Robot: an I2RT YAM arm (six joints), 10 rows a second.
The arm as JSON. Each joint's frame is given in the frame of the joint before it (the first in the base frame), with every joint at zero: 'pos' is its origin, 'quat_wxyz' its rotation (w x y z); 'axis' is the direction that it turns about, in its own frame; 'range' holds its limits. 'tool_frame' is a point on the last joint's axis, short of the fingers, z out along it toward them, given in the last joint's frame.
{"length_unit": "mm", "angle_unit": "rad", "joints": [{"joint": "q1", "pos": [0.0, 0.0, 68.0], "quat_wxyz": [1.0, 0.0, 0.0, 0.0], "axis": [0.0, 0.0, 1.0], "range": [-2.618, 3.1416]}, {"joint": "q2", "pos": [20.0, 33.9, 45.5], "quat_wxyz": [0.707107, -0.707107, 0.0, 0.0], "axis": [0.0, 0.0, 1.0], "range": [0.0, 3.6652]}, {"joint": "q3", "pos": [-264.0, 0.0, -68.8], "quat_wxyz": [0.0, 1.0, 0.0, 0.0], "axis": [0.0, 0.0, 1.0], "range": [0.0, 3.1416]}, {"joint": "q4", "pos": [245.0, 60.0, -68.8], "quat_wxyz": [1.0, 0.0, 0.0, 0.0], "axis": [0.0, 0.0, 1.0], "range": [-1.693, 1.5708]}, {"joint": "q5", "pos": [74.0, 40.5, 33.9], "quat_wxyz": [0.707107, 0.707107, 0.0, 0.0], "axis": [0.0, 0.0, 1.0], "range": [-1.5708, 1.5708]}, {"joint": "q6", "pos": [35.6, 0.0, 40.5], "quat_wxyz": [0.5, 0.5, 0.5, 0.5], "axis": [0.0, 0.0, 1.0], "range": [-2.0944, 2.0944]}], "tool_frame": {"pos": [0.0, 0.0, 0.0], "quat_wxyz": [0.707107, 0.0, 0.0, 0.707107]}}
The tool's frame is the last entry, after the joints.
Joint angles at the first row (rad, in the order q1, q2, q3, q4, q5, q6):
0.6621, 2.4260, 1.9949, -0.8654, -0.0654, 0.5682
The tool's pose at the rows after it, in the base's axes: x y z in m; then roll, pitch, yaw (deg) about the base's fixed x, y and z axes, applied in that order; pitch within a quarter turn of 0, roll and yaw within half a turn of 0:
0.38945 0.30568 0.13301 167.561 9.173 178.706
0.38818 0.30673 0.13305 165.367 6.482 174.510
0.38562 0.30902 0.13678 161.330 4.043 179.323
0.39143 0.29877 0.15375 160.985 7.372 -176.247
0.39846 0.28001 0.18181 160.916 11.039 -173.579
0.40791 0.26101 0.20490 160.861 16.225 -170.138
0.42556 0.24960 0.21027 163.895 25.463 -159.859
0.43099 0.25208 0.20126 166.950 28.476 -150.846
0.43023 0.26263 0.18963 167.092 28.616 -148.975
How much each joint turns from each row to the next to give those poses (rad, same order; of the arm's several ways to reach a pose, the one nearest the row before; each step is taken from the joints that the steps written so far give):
-0.0016, 0.0000, 0.0000, -0.0141, -0.0035, 0.1064
0.0004, 0.0000, 0.0000, -0.0030, -0.0400, 0.0817
-0.0004, -0.0065, 0.0008, -0.0042, -0.1015, -0.0679
-0.0236, -0.0351, 0.0022, -0.0092, 0.0004, -0.1080
-0.0393, -0.0591, 0.0042, -0.0267, 0.0038, -0.0934
-0.0435, -0.0485, 0.0004, 0.0107, -0.0011, -0.1126
-0.0385, -0.0023, 0.0000, 0.0942, -0.0004, -0.2231
-0.0023, 0.0233, -0.0003, 0.0405, -0.0179, -0.1473
0.0187, 0.0271, 0.0000, 0.0266, -0.0042, -0.0126

